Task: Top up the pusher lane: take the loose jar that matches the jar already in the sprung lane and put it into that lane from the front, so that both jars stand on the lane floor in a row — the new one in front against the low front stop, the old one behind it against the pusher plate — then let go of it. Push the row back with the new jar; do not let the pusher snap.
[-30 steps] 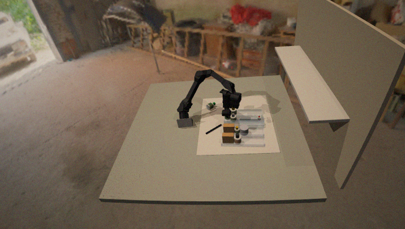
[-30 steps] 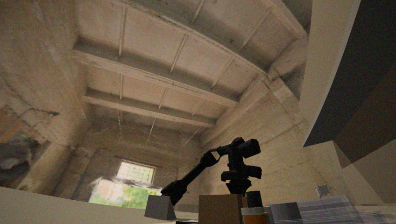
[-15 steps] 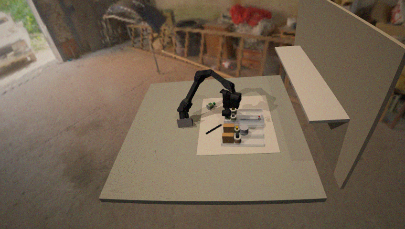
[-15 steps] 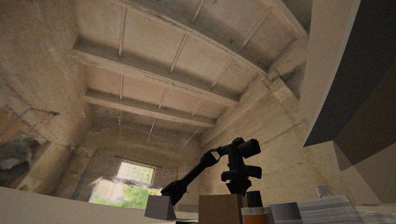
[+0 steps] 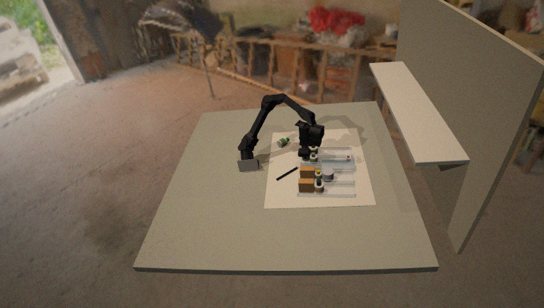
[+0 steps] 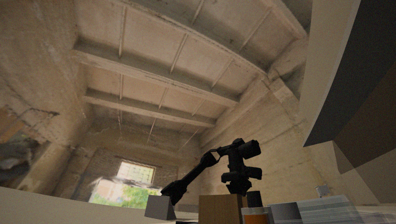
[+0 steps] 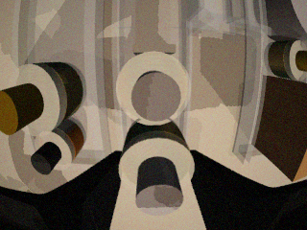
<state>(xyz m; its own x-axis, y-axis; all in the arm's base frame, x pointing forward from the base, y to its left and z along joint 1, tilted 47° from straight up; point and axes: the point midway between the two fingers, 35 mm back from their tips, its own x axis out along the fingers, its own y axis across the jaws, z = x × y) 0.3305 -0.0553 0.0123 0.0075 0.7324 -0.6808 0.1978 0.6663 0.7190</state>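
The black stick is 11 cm behind my gripper tip, 8 cm to the right of it and 4 cm below it. The rest, counted from my gripper tip: pusher lane: 14 cm ahead, 5 cm to the right, 3 cm below; then grey cylinder: 15 cm to the right, 10 cm ahead, 2 cm below; then shelf: 50 cm ahead, 32 cm above, 6 cm to the right.
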